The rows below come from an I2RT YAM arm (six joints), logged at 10 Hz.
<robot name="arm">
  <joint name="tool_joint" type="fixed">
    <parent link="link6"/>
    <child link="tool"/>
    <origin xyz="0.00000 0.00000 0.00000" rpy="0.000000 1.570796 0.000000"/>
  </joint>
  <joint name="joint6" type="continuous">
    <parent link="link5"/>
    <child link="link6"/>
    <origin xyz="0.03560 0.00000 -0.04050" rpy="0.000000 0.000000 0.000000"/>
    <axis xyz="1 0 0"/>
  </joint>
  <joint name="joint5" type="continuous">
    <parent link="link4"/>
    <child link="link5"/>
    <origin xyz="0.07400 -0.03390 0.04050" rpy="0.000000 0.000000 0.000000"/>
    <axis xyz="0 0 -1"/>
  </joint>
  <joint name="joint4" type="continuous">
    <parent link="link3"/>
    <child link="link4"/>
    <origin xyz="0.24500 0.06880 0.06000" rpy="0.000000 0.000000 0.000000"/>
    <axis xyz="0 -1 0"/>
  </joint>
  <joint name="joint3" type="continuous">
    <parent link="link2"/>
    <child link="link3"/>
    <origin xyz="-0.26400 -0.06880 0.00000" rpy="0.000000 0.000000 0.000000"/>
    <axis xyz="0 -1 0"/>
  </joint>
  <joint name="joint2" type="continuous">
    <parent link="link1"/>
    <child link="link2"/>
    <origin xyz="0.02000 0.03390 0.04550" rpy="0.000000 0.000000 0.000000"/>
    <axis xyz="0 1 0"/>
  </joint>
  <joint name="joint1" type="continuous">
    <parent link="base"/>
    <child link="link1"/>
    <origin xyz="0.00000 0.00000 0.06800" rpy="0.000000 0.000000 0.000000"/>
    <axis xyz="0 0 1"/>
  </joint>
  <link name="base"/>
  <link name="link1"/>
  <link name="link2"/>
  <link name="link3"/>
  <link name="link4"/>
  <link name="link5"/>
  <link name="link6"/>
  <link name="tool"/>
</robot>
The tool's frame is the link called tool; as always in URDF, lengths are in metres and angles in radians. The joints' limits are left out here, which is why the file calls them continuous.
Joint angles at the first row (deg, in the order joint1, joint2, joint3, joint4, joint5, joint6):
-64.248, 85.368, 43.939, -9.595, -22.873, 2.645
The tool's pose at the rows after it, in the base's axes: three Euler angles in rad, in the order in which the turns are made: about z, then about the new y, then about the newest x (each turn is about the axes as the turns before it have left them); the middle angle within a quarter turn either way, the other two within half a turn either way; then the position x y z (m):
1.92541 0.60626 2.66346 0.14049 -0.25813 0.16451
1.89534 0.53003 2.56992 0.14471 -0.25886 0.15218
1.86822 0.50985 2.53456 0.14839 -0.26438 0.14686
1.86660 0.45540 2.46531 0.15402 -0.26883 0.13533
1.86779 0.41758 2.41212 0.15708 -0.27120 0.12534
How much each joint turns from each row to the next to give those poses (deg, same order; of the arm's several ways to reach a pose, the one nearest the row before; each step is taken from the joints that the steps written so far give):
-0.045, 2.925, 0.182, 0.620, -1.368, 2.211
0.177, 3.031, 0.245, -0.015, -4.622, 2.325
0.043, 2.239, 0.822, 1.399, -1.247, 1.786
0.171, 3.689, 1.136, 0.549, -4.181, 0.987
0.006, 2.728, 0.454, 0.893, -3.324, 0.547

